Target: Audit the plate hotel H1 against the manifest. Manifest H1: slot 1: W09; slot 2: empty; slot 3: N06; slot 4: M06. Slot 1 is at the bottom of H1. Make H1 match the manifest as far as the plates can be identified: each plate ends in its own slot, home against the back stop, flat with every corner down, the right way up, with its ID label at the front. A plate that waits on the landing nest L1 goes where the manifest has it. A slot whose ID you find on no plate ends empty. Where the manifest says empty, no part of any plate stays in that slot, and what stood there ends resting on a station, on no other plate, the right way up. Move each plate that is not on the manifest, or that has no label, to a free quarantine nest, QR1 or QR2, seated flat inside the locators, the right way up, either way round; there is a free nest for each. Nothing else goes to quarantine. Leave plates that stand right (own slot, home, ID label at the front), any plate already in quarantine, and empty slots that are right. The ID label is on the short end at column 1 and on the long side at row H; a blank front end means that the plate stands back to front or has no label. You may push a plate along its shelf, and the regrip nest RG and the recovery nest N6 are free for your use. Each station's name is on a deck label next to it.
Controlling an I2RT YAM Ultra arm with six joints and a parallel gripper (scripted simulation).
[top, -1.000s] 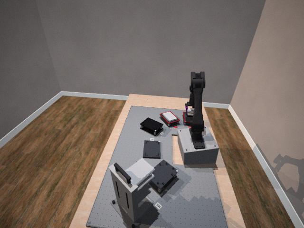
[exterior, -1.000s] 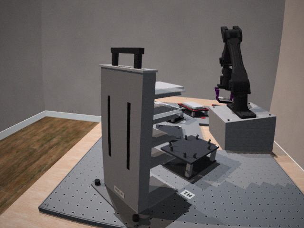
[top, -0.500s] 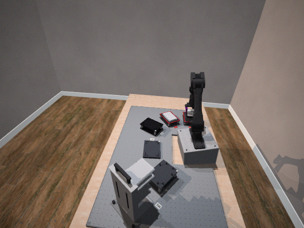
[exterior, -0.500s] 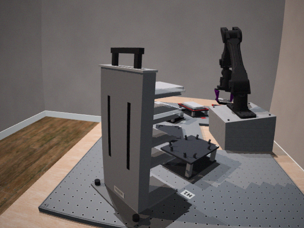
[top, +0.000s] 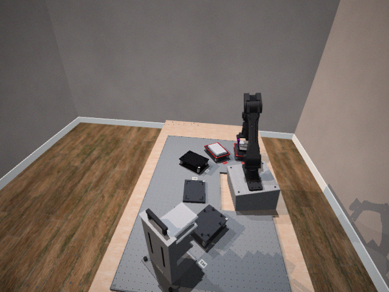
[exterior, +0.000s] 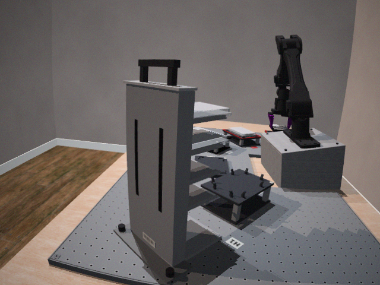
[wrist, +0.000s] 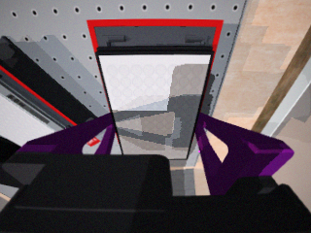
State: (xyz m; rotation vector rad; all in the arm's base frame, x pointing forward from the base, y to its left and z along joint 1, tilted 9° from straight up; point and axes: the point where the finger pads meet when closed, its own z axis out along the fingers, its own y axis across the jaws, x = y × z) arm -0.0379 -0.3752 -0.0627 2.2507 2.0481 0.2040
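Now: hand 40 mm above the red-edged nest. The rest, counted from my hand: black raised nest: 360 mm ahead, 130 mm to the left, 30 mm below; then dark plate: right at my hand; then red-rimmed nest: 190 mm ahead, 10 mm to the left, 40 mm below.
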